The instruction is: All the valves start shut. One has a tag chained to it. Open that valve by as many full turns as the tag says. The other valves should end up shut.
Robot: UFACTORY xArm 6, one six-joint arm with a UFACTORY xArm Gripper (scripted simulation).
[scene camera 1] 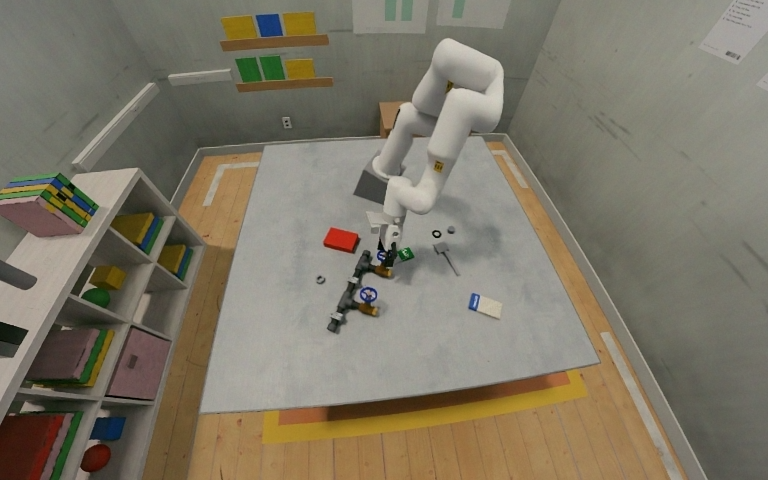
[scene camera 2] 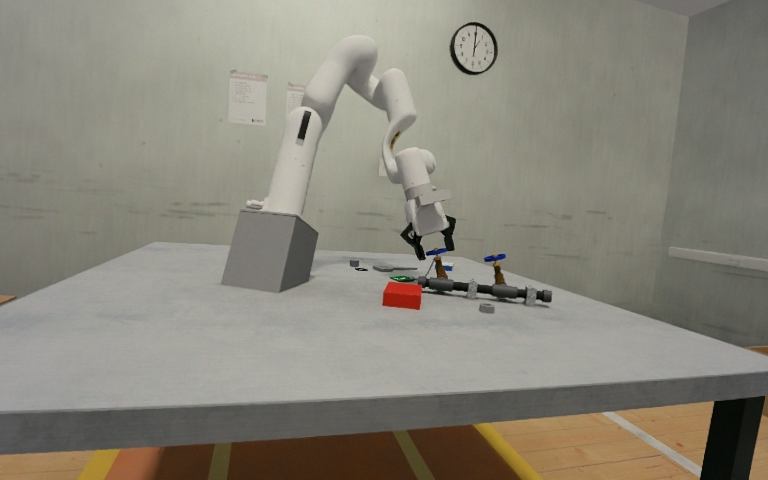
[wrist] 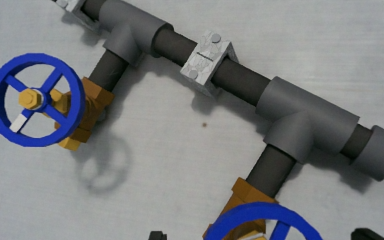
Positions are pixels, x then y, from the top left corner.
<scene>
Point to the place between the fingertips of my gripper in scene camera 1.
384,258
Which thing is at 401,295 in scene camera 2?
A red block.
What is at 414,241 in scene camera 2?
My gripper.
</scene>
